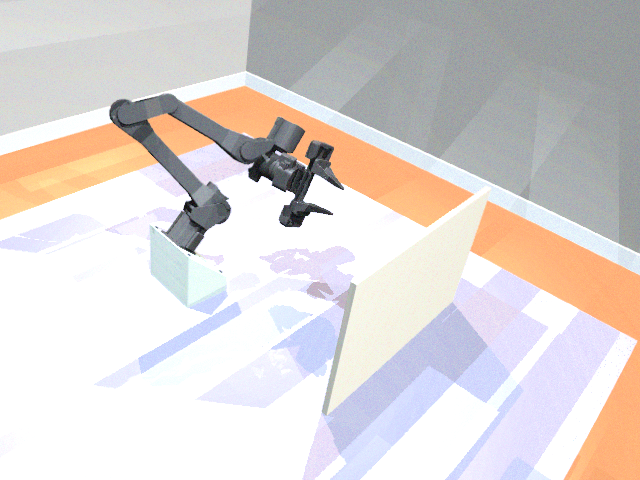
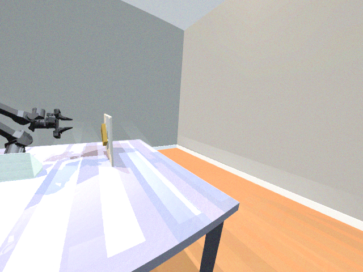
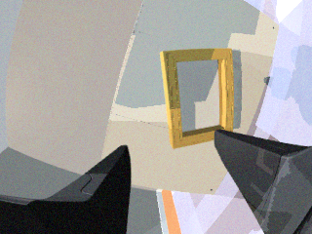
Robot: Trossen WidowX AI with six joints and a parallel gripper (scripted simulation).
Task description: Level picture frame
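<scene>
My gripper tip is 20 cm short of the picture frame, 9 cm above it and 1 cm to the left of it. Round my gripper tip: cream wall panel (21 cm ahead, 9 cm below, 1 cm to the right).
</scene>
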